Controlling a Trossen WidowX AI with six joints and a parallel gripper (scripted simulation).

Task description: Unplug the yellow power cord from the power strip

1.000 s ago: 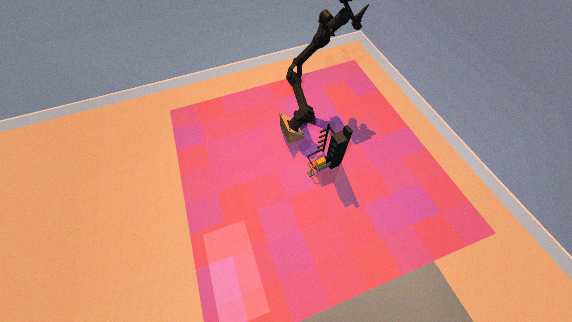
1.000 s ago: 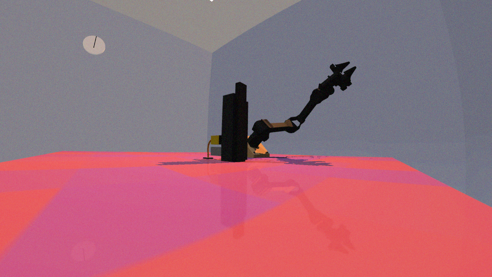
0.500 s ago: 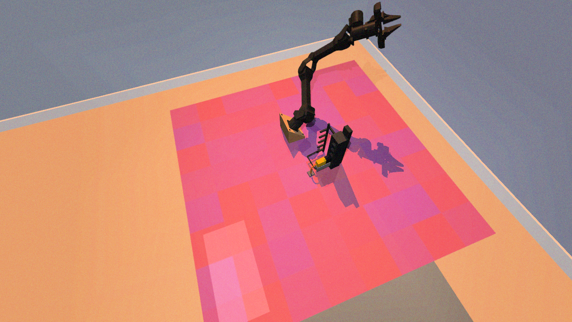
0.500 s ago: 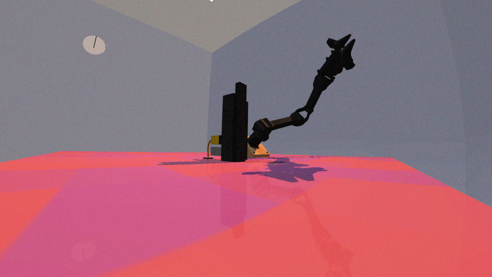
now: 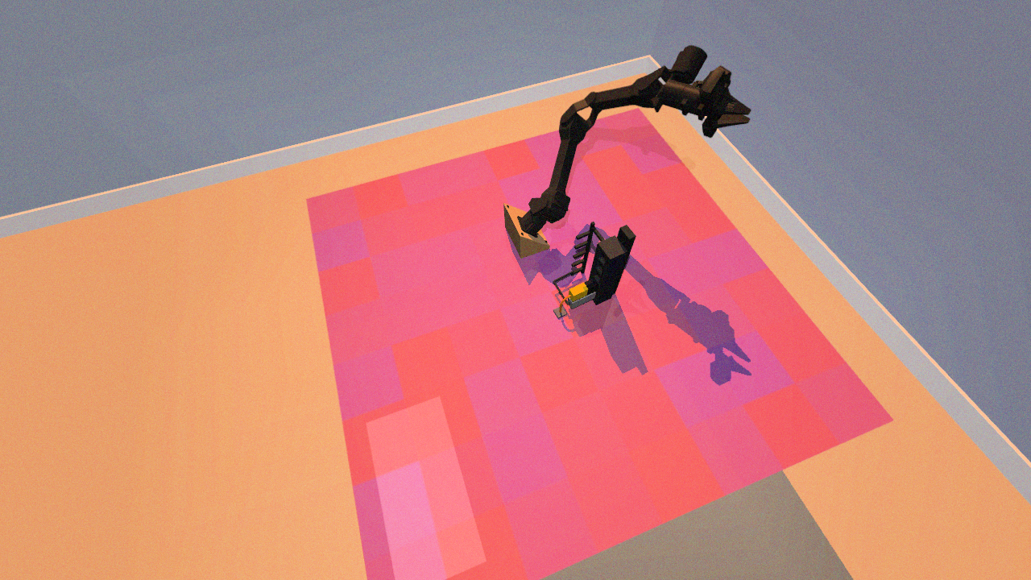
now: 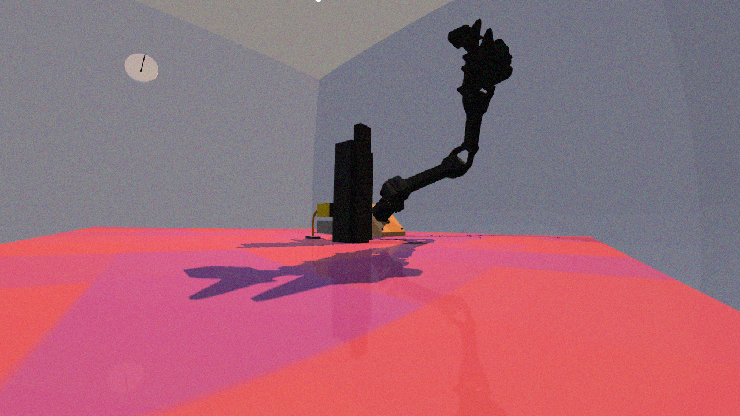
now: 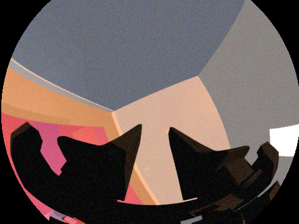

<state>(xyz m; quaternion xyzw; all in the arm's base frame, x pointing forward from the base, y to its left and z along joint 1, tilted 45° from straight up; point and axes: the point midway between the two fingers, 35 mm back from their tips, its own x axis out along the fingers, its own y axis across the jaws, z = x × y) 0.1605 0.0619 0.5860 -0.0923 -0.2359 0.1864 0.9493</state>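
My gripper tip is now 390 mm above the yellow plug, 380 mm to the left of it and 120 mm short of it.
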